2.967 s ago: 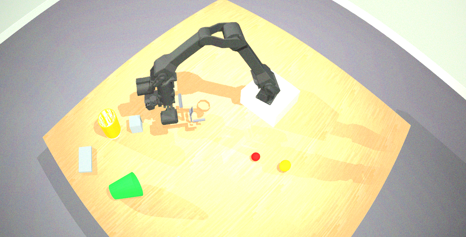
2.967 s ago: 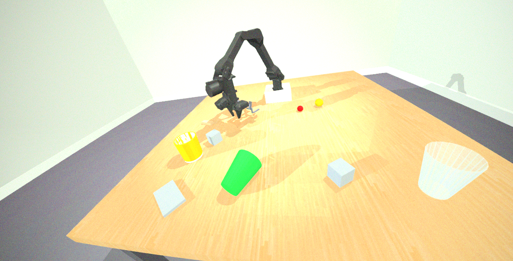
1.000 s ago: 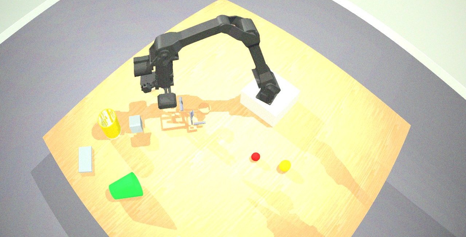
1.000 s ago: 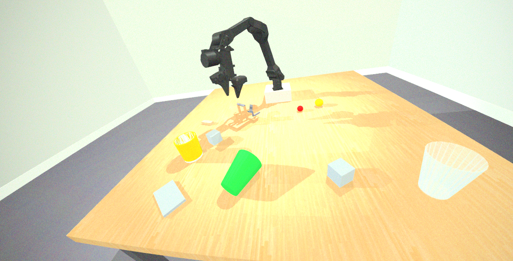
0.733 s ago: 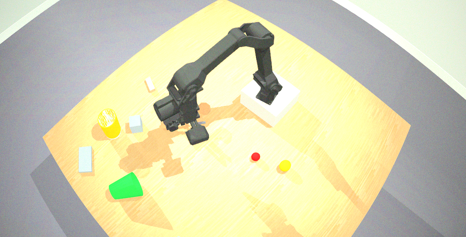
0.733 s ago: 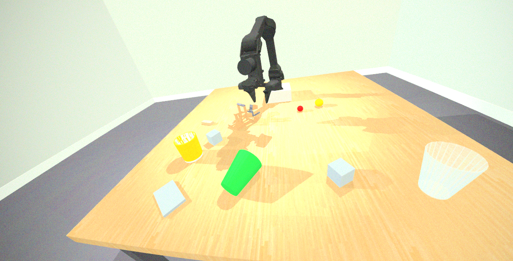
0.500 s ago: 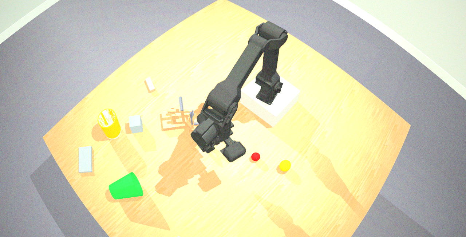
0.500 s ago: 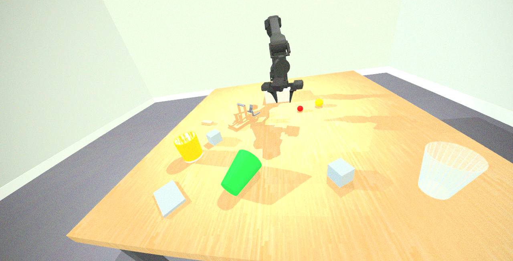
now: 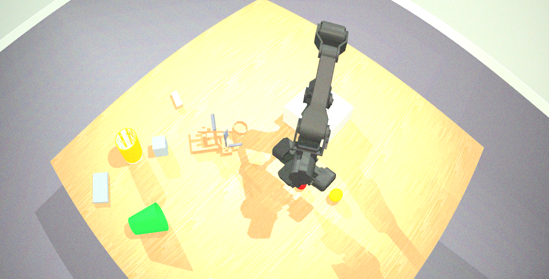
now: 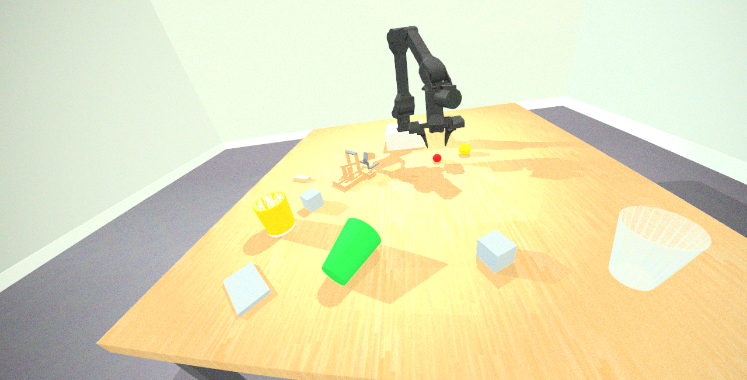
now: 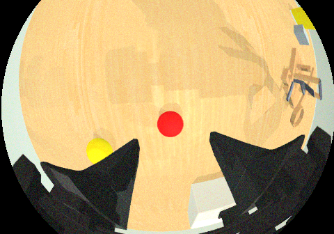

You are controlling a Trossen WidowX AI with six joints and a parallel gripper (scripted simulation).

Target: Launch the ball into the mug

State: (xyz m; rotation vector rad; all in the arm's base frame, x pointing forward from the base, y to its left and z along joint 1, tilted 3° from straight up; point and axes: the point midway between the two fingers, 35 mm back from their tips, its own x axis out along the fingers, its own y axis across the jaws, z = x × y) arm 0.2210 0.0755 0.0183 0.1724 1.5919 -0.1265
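The red ball is 5 cm below my gripper tip and 1 cm behind it. Round my gripper tip: yellow ball: 12 cm to the left, 4 cm below, 2 cm behind; small tan block: 54 cm to the right, 6 cm below, 6 cm behind; wooden catapult: 28 cm to the right, 1 cm below, 1 cm behind.
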